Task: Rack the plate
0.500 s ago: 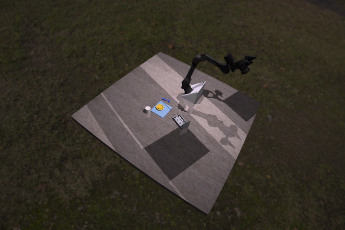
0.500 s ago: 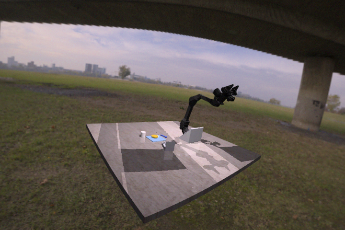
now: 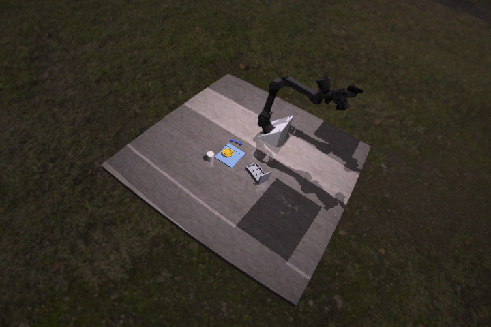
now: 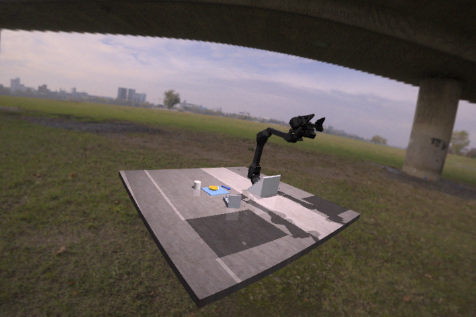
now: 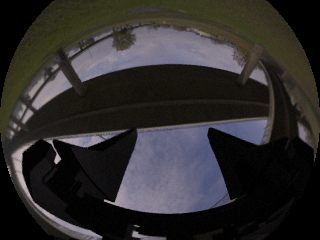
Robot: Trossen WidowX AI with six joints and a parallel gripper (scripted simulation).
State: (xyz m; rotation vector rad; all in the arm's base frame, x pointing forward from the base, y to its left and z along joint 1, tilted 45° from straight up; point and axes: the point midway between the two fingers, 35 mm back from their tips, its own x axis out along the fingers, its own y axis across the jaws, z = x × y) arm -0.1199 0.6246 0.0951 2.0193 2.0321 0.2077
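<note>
Right now my gripper tip is 58 cm above the yellow plate, 48 cm to the left of it and 34 cm short of it. Round my gripper tip: light blue mat (60 cm below, 47 cm to the right, 34 cm ahead); blue utensil (60 cm below, 51 cm to the right, 22 cm ahead); grey dish rack (58 cm below, 33 cm ahead, 26 cm to the right).
</note>
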